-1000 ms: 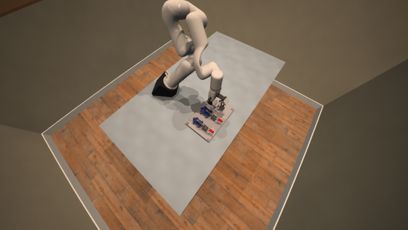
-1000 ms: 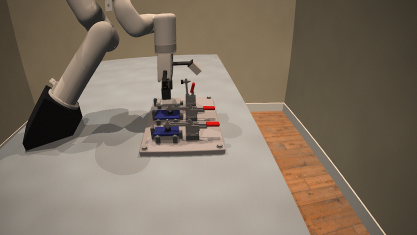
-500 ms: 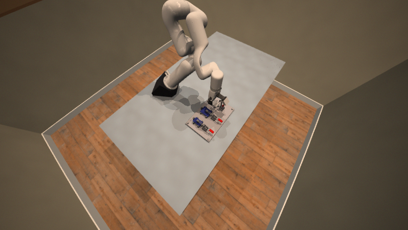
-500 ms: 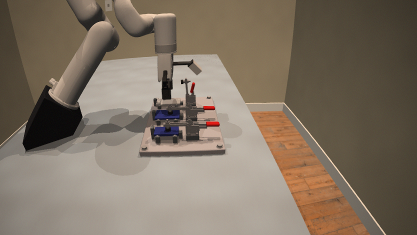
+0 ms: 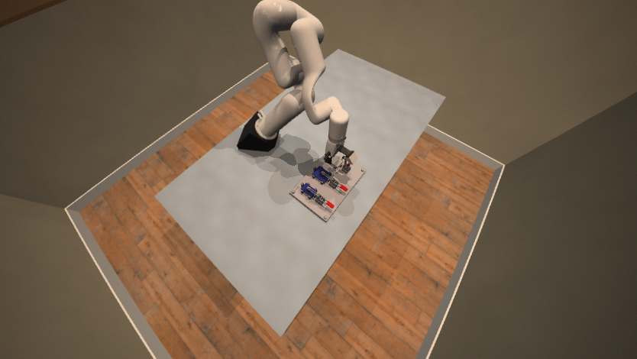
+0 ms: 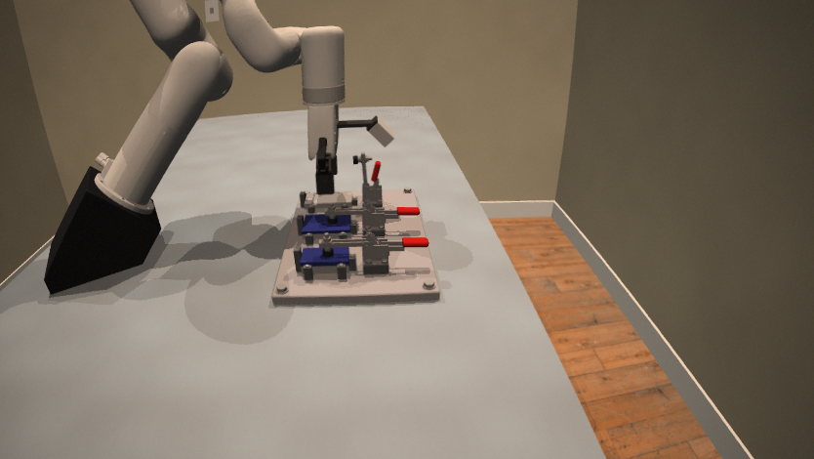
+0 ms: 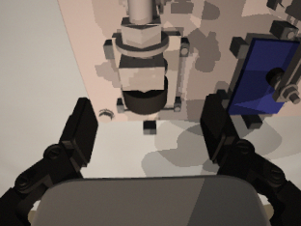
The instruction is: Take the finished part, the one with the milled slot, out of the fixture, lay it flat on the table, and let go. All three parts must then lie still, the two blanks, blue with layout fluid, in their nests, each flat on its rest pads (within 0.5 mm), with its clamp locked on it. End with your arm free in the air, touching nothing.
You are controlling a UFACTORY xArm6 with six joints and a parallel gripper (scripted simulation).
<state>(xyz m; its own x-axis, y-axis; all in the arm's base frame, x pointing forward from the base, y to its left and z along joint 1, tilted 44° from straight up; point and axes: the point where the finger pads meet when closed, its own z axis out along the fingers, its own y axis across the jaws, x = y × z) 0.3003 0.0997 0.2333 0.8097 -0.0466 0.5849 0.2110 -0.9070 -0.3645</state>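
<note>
Now: hand 1 cm past the finished part and 4 cm above it. Round my hand: fixture plate (8 cm ahead, 9 cm to the right, 6 cm below).
</note>
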